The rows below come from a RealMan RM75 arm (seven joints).
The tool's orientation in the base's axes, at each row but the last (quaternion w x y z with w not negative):
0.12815 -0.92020 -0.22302 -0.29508
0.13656 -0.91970 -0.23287 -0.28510
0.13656 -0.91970 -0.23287 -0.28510
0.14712 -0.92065 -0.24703 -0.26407
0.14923 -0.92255 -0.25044 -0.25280
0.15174 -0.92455 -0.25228 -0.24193
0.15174 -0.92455 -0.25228 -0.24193
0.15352 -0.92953 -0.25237 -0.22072
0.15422 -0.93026 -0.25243 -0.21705
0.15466 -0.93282 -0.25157 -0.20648
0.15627 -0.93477 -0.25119 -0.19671
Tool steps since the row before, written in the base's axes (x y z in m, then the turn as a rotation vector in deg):
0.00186 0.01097 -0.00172 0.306 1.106 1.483
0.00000 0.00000 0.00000 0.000 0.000 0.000
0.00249 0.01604 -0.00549 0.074 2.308 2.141
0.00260 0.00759 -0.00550 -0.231 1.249 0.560
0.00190 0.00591 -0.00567 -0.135 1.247 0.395
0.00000 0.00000 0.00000 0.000 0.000 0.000
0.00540 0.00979 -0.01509 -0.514 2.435 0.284
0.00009 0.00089 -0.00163 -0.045 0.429 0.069
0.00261 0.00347 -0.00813 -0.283 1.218 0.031
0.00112 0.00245 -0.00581 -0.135 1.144 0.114
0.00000 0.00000 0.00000 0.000 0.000 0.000
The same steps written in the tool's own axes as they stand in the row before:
0.00399 -0.00844 0.00630 1.483 -0.965 -0.621
0.00000 0.00000 0.00000 0.000 0.000 0.000
0.00421 -0.01179 0.01170 2.122 -2.188 -0.793
0.00171 -0.00418 0.00862 0.613 -1.244 -0.052
0.00064 -0.00304 0.00781 0.595 -1.166 0.121
0.00000 0.00000 0.00000 0.000 0.000 0.000
0.00002 -0.00279 0.01857 0.718 -2.335 0.552
-0.00037 -0.00040 0.00178 0.171 -0.390 0.096
-0.00049 -0.00002 0.00920 0.285 -1.162 0.364
-0.00081 -0.00035 0.00634 0.410 -1.038 0.309
0.00000 0.00000 0.00000 0.000 0.000 0.000

